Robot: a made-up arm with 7 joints.
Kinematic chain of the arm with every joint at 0, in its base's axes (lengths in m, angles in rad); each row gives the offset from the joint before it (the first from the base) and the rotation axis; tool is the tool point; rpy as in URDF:
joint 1: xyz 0 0 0.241 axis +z
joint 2: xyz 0 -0.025 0.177 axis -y
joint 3: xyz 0 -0.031 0.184 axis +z
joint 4: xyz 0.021 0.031 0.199 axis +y
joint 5: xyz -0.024 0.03 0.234 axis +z
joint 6: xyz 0 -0.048 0.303 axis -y
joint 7: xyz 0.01 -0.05 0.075 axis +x
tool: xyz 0 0 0 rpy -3.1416 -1.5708 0
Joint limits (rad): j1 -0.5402..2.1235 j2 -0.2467..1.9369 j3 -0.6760..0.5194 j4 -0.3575..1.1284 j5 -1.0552..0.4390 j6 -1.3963..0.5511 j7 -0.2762..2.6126
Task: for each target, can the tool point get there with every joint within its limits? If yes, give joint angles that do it. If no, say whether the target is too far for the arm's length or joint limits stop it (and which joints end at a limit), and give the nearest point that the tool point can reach.
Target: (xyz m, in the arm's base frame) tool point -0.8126 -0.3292 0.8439
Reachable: yes | joints 0.2455 1.1370 -0.5525 0.0208 -0.1502 -0.7613 0.6371
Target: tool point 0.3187 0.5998 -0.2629
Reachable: no: joint limits stop it (at a limit: joint 1, joint 2, joint 3, joint 4, joint 5, joint 6) | nearest point -0.5744 0.5395 -0.1078 | short by 0.908 m
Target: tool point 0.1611 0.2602 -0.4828
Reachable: no: joint limits stop it (at a limit: joint 1, joint 2, joint 4, joint 5, joint 6) | nearest point -0.6049 0.4402 -0.1729 | short by 0.846 m
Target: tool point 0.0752 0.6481 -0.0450
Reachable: no: joint limits stop it (at a limit: joint 1, joint 2, joint 3, joint 4, joint 5, joint 6) | nearest point -0.5744 0.5395 -0.1078 | short by 0.662 m
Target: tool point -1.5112 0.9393 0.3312
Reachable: no: too far | nearest point -0.8663 0.5079 0.3690 | short by 0.777 m
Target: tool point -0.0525 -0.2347 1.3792
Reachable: yes | joints 0.7167 0.0547 0.3782 -0.1967 -0.5425 -0.0068 0.2138
